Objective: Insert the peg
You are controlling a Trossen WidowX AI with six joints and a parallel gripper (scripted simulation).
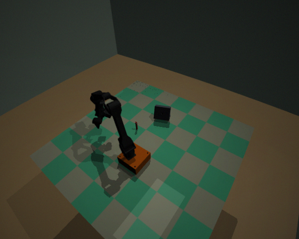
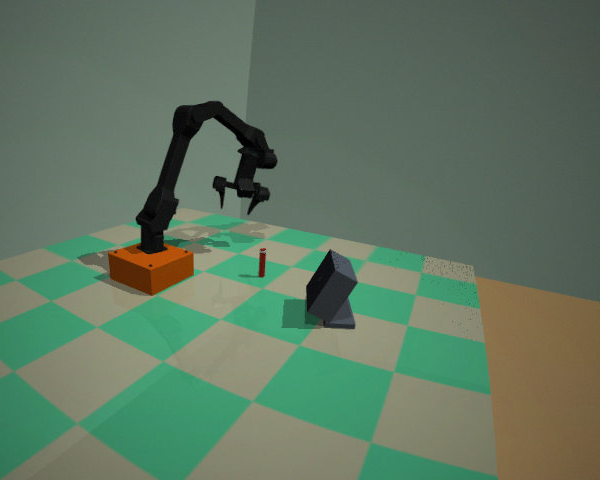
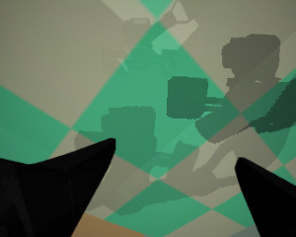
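Right now my gripper tip is 240 mm short of the red peg, 140 mm to the left of it and 60 mm above it. From my gripper tip the other things lie so: sloped panel (480 mm ahead, 200 mm to the right, 40 mm below); foot (500 mm ahead, 190 mm to the right, 110 mm below).
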